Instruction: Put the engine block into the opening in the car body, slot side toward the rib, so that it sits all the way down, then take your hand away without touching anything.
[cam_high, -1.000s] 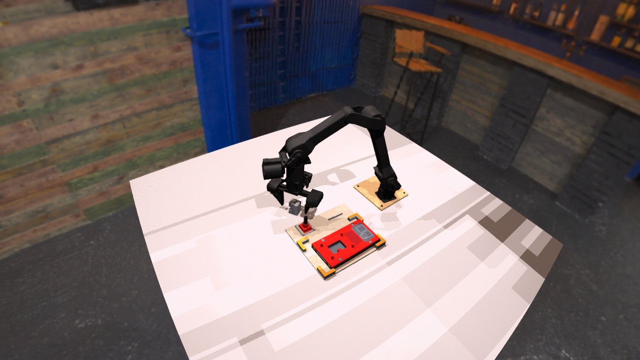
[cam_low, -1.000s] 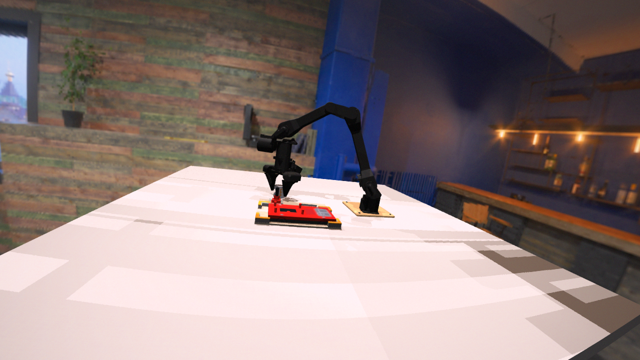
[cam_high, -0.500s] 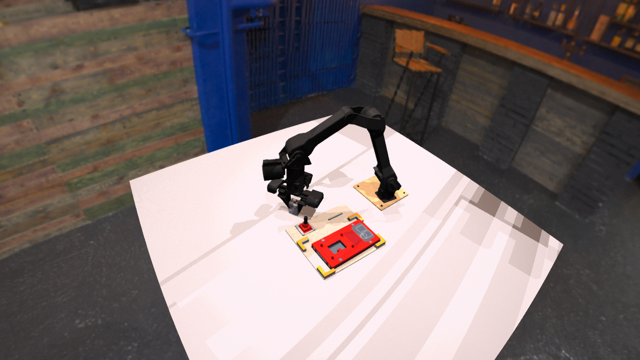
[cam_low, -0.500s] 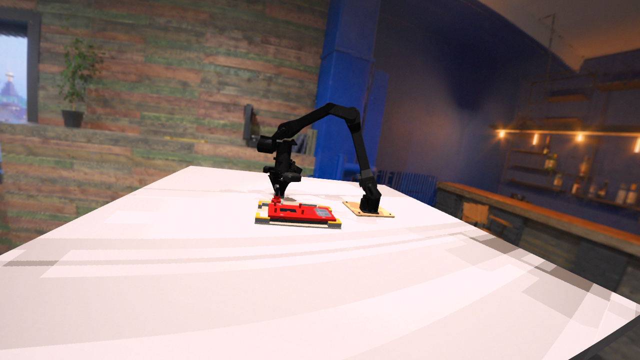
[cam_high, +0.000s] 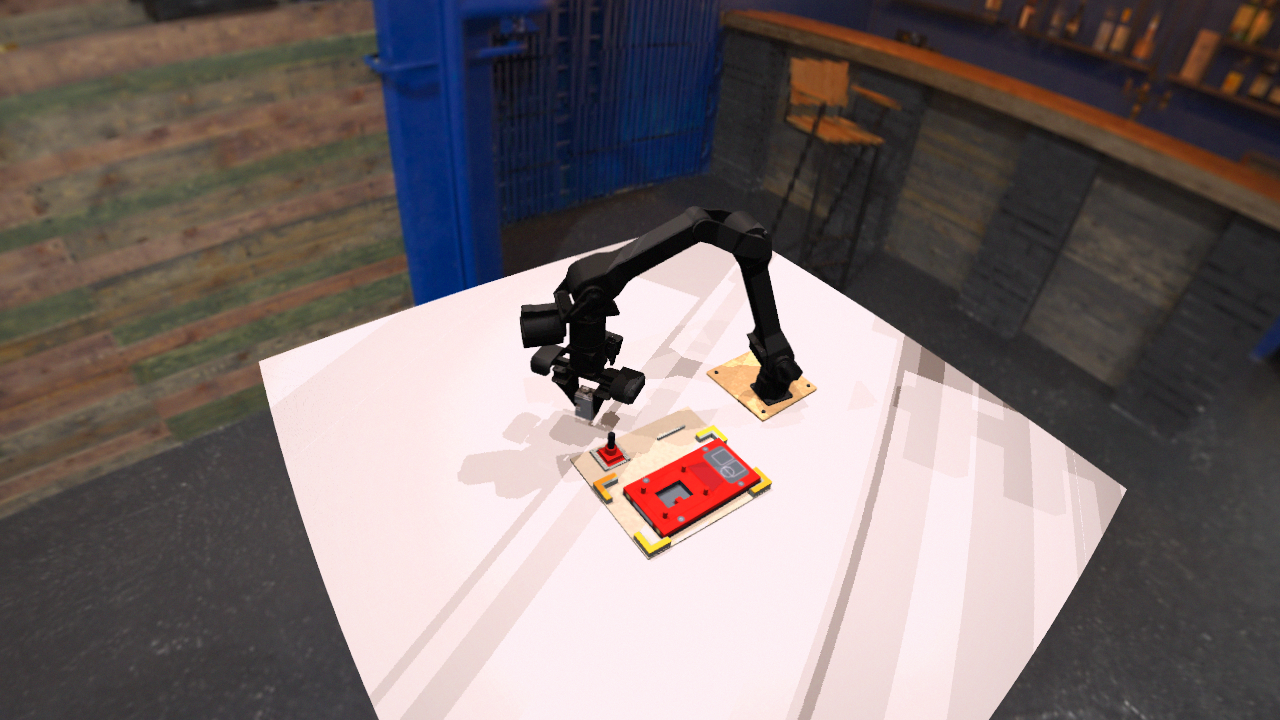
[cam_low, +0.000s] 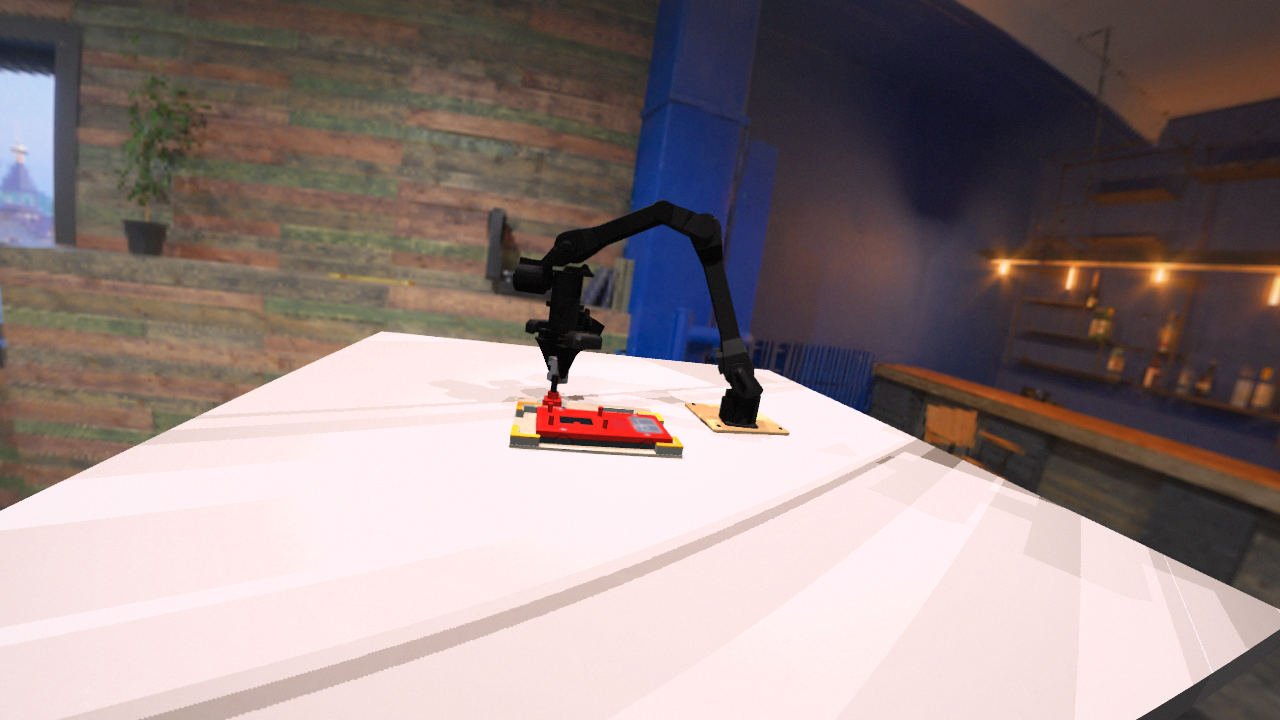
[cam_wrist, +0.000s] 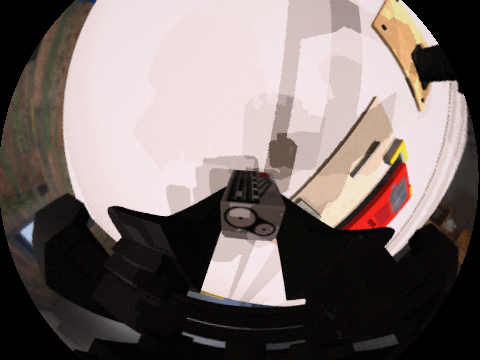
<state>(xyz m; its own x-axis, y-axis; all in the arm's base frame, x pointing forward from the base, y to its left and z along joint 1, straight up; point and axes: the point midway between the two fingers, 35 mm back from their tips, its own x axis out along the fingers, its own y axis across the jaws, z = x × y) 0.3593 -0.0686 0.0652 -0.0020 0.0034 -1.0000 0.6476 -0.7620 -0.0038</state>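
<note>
Now: gripper tip 9 cm to the right of the black upright peg. The rest, counted from my gripper tip: grey finned engine block: 1 cm above.
</note>
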